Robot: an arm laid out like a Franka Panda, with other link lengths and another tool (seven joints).
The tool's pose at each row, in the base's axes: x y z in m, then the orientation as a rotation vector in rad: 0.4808, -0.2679, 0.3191, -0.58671, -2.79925, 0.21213; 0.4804, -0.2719, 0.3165, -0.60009, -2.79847, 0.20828; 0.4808, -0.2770, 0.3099, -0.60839, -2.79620, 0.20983; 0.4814, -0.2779, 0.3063, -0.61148, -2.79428, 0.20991; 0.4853, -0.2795, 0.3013, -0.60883, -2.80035, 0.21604; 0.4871, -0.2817, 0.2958, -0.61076, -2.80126, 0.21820; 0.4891, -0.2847, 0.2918, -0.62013, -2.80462, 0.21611; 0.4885, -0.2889, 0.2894, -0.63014, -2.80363, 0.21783
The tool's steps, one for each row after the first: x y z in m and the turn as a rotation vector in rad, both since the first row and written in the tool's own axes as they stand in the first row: -0.0019, -0.0033, 0.0029, -0.00411, -0.00024, 0.00880; -0.0059, -0.0064, 0.0095, -0.00368, 0.00049, 0.01478; -0.0076, -0.0063, 0.0129, -0.00360, 0.00189, 0.01704; -0.0129, -0.0053, 0.0166, -0.00064, -0.00481, 0.01537; -0.0167, -0.0056, 0.0215, 0.00031, -0.00639, 0.01682; -0.0206, -0.0068, 0.0250, -0.00309, -0.01047, 0.02271; -0.0224, -0.0103, 0.0278, -0.00308, -0.01130, 0.02975
